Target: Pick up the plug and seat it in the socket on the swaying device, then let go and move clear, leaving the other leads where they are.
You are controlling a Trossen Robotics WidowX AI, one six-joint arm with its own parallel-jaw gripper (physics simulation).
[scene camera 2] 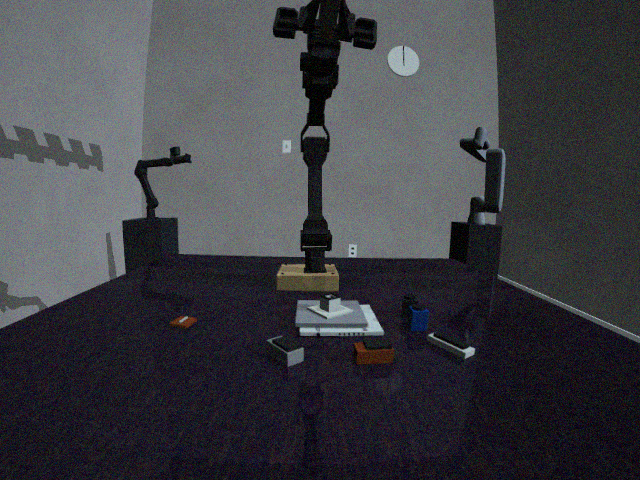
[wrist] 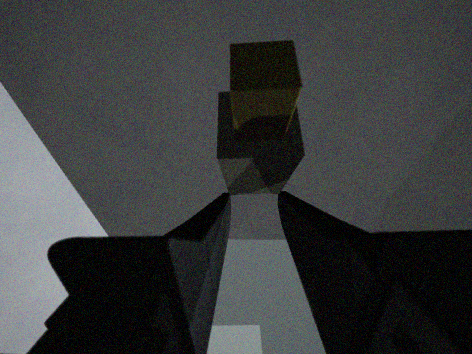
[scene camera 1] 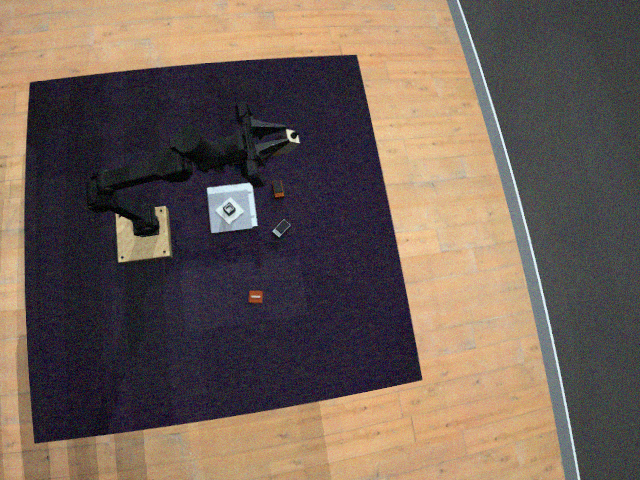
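My gripper (scene camera 1: pixel 291 136) (wrist: pixel 254 198) is shut on the plug. The plug (scene camera 1: pixel 296 140) (wrist: pixel 235 170) is a pale block with a dark face and a yellow nose that points away from the fingers in the wrist view. The gripper is high, beyond the device and to its upper right in scene camera 1; its fingertips do not show in scene camera 2. The device is a grey slab (scene camera 1: pixel 219 222) (scene camera 2: pixel 305 311) on a white base (scene camera 1: pixel 254 211) (scene camera 2: pixel 377 324). The socket (scene camera 1: pixel 229 208) (scene camera 2: pixel 329 303), a small block with a dark opening, stands on a pale square plate on the slab.
Near the device lie a grey block (scene camera 1: pixel 281 227) (scene camera 2: pixel 288 352), an orange block (scene camera 1: pixel 278 194) (scene camera 2: pixel 374 354), a white block (scene camera 2: pixel 467 352) and a blue block (scene camera 2: pixel 419 318) beside a dark piece. A flat orange piece (scene camera 1: pixel 255 296) (scene camera 2: pixel 184 322) lies farther off. My wooden base (scene camera 1: pixel 142 250) (scene camera 2: pixel 307 281) stands behind.
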